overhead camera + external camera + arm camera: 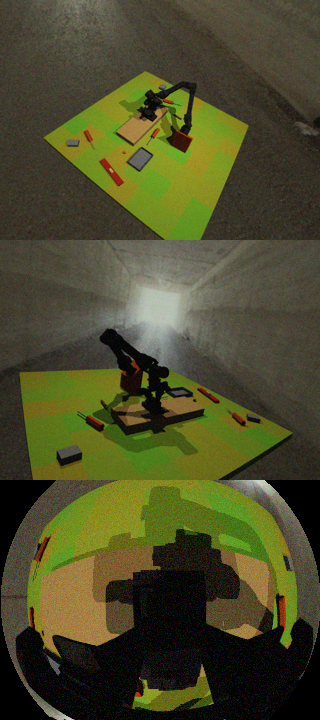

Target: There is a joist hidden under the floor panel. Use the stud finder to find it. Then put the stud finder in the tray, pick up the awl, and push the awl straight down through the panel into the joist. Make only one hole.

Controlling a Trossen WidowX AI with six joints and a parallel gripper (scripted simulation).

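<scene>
Right now my gripper tip is 17 cm past the grey tray, 38 cm to the right of it and 5 cm above it. From my gripper tip the other things lie so: tan cube (4 cm behind, 40 cm to the left, 6 cm below); then stud finder (2 cm behind, 2 cm above); then awl (18 cm behind, 19 cm to the right, 6 cm below).
</scene>
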